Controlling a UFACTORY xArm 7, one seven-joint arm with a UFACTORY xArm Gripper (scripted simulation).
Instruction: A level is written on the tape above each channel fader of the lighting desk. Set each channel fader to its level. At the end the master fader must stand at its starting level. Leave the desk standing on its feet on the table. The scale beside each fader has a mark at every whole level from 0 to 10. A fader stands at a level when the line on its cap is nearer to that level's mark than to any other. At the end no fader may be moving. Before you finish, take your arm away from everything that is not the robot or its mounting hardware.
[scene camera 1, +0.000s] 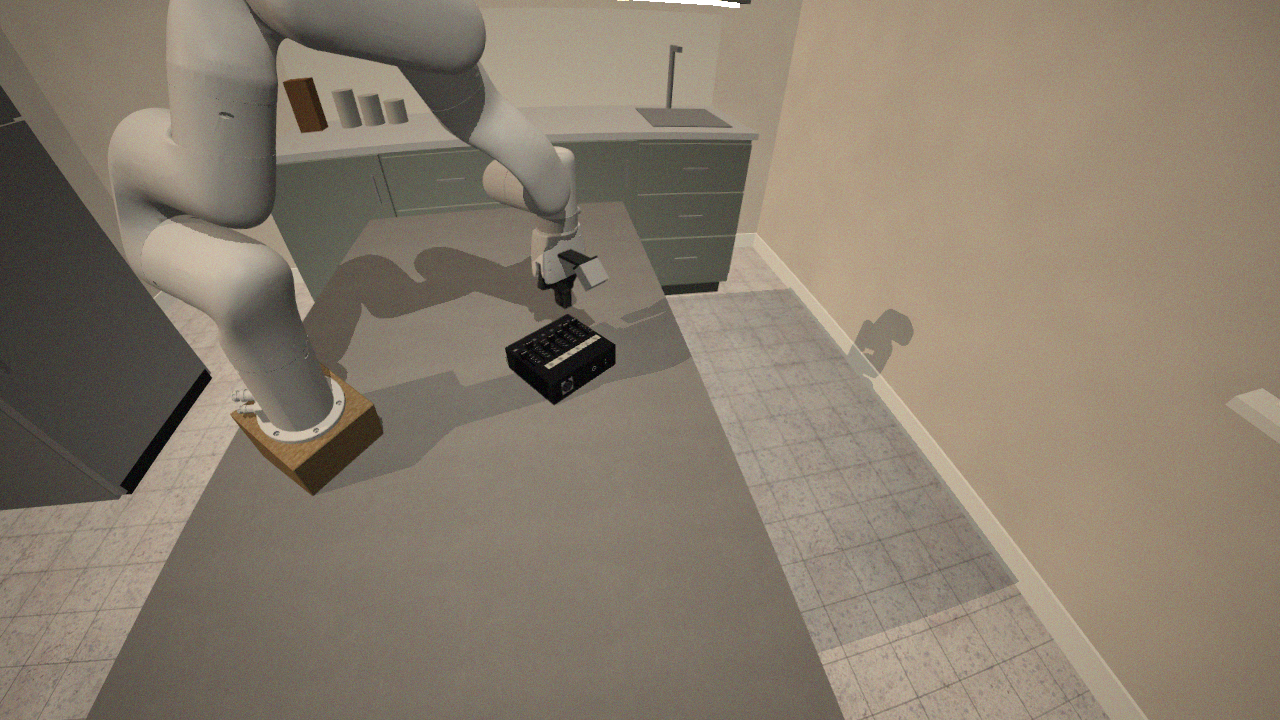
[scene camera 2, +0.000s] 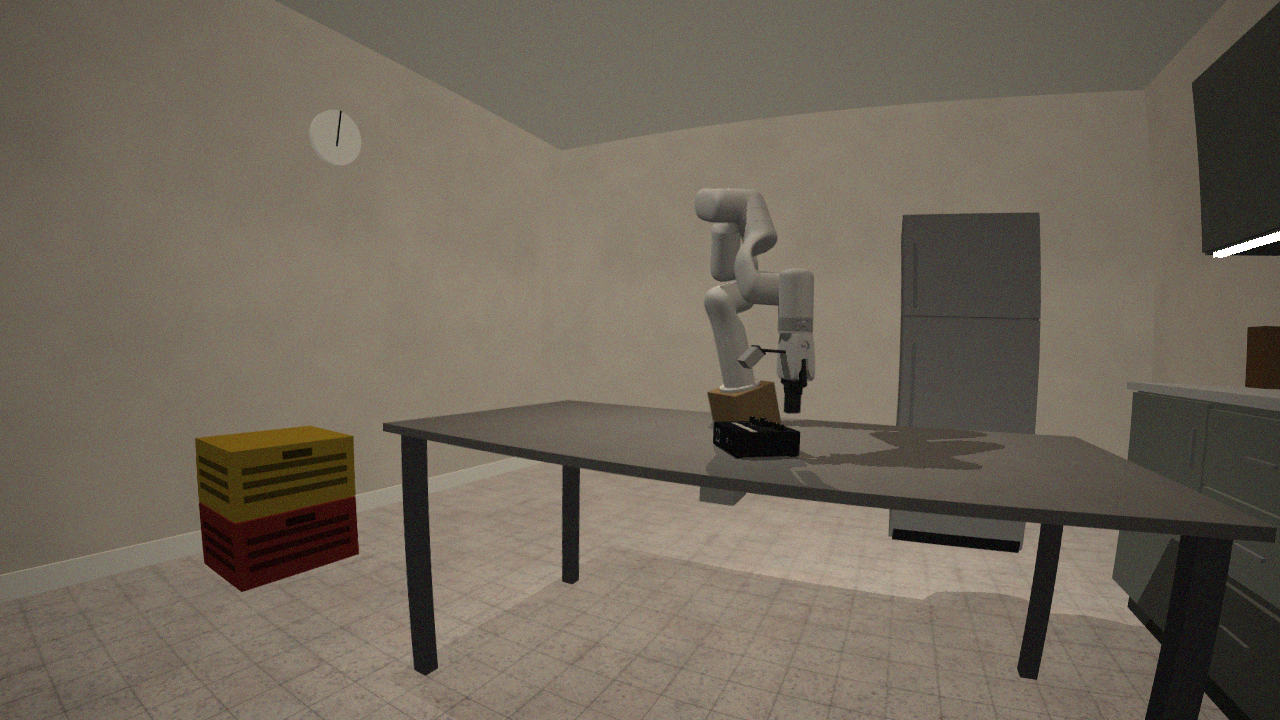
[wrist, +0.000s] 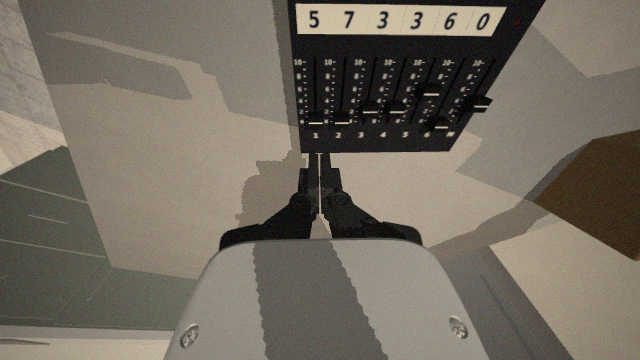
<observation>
my gripper: scene camera 1; scene camera 2 791, 412; wrist
same spot on my gripper: (scene camera 1: 563, 298) = (wrist: 331, 176)
</observation>
